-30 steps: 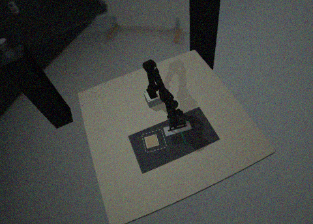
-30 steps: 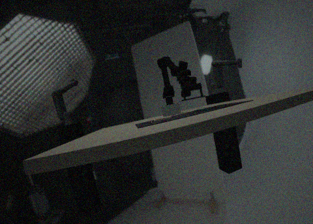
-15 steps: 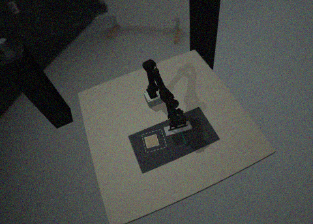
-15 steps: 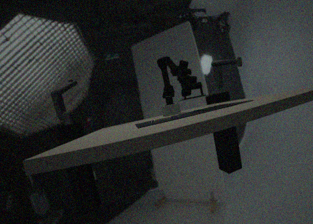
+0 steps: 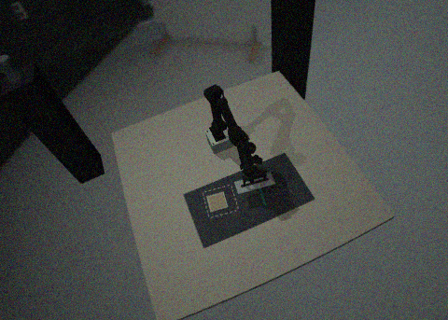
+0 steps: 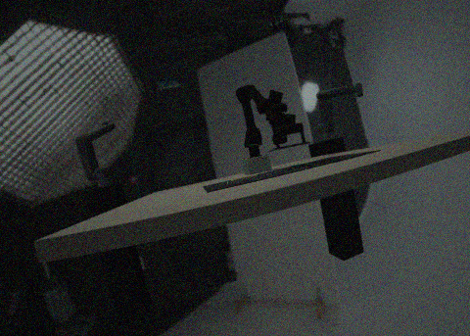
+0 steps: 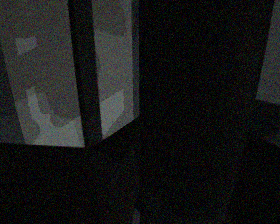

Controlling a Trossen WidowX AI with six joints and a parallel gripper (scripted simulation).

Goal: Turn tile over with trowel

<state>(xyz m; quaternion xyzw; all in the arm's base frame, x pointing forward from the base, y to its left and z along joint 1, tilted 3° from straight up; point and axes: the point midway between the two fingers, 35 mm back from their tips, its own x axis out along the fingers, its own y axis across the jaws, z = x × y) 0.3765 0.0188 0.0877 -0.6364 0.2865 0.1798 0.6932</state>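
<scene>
My gripper tip is 50 mm past the tile, 190 mm to the left of it and 130 mm above it. Also, from my gripper tip: dark mat 10 mm behind, 30 mm to the right, 150 mm below; then teal trowel 40 mm behind, 50 mm to the left, 130 mm below.
</scene>
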